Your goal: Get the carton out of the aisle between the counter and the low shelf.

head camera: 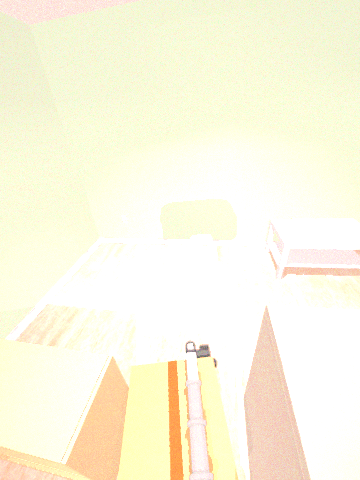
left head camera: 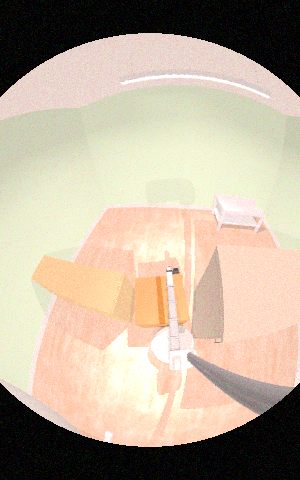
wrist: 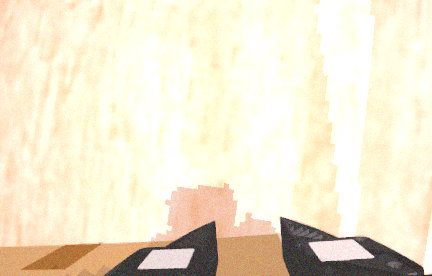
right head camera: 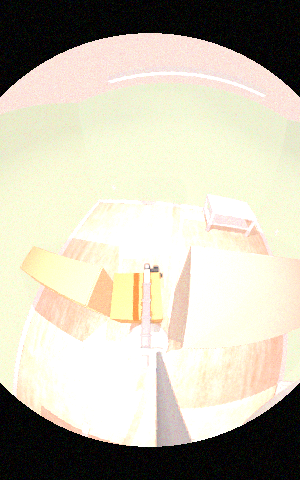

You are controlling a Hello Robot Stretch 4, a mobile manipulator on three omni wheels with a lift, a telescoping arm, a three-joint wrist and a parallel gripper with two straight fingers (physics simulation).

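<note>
The carton, orange-yellow with a darker stripe, stands on the floor in the aisle. The tall pale block on its right looks like the counter. The yellow-tan block on its left looks like the low shelf, with its near end very close to the carton. My arm reaches over the carton. My gripper is open and empty, above the carton's far edge; its fingers are hard to see in the head views.
A white side table stands at the back right by the far wall. My round white base is close to the carton's near side. A narrow strip of floor shows between the carton and the counter. The head view is overexposed.
</note>
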